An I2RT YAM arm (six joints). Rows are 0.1 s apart.
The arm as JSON. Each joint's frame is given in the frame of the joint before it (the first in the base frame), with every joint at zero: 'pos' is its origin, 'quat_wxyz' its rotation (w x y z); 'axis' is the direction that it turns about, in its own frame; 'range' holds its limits. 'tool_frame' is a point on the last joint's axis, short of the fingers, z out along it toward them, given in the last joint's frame.
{
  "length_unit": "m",
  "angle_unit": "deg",
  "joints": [
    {
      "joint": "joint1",
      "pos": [
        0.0,
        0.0,
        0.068
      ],
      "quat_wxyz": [
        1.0,
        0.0,
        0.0,
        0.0
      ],
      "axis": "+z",
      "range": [
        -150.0,
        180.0
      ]
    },
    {
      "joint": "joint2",
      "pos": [
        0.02,
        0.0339,
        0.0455
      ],
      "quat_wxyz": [
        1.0,
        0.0,
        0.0,
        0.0
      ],
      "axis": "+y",
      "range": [
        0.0,
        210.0
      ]
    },
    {
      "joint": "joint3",
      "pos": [
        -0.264,
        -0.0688,
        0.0
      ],
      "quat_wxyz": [
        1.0,
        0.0,
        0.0,
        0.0
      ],
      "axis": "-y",
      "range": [
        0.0,
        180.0
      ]
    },
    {
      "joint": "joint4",
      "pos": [
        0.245,
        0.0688,
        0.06
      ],
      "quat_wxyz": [
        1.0,
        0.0,
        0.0,
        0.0
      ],
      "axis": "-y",
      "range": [
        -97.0,
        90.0
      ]
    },
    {
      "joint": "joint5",
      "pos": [
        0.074,
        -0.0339,
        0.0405
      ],
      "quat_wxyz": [
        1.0,
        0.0,
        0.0,
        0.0
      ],
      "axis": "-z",
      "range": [
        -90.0,
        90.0
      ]
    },
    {
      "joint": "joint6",
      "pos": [
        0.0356,
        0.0,
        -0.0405
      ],
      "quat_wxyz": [
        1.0,
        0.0,
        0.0,
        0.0
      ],
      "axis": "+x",
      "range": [
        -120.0,
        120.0
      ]
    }
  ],
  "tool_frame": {
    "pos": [
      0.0,
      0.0,
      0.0
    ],
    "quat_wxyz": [
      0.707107,
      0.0,
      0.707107,
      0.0
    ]
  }
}
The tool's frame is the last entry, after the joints.
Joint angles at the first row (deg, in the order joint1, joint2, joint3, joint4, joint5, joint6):
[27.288 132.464 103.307 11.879 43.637 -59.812]
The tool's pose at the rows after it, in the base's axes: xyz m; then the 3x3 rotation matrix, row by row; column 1 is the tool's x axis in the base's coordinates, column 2 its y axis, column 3 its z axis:
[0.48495, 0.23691, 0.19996], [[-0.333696, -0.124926, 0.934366], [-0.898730, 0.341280, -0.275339], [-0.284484, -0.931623, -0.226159]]
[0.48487, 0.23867, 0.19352], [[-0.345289, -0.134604, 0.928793], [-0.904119, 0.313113, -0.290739], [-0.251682, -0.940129, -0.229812]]
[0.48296, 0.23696, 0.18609], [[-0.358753, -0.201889, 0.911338], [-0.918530, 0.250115, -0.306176], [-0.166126, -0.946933, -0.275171]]
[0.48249, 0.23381, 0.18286], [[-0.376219, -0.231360, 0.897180], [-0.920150, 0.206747, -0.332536], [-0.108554, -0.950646, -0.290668]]
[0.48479, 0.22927, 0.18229], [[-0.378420, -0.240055, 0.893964], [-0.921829, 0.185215, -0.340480], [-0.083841, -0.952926, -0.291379]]
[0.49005, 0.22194, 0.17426], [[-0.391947, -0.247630, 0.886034], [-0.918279, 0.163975, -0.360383], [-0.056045, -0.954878, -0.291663]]
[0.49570, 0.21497, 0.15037], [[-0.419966, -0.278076, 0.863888], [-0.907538, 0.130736, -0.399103], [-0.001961, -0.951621, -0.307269]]
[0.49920, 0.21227, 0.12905], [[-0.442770, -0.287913, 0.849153], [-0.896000, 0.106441, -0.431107], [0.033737, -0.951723, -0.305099]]
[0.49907, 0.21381, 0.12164], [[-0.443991, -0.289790, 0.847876], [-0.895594, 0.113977, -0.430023], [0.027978, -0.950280, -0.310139]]
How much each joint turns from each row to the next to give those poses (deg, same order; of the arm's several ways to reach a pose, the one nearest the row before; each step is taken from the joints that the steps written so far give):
[1.355 1.378 0.001 0.459 -0.043 -0.437]
[0.219 0.741 -0.002 0.087 1.071 -1.267]
[-0.044 0.109 -0.023 -3.932 0.371 -1.880]
[-0.218 0.023 -0.063 -1.817 1.137 -1.639]
[-0.546 0.067 0.001 0.023 -0.044 -1.465]
[-0.940 1.047 -0.002 0.874 0.306 -1.442]
[-0.875 2.776 0.000 0.634 1.290 -1.137]
[-0.349 2.710 -0.001 1.968 1.617 -1.049]
[0.152 0.876 0.003 0.370 0.000 0.765]

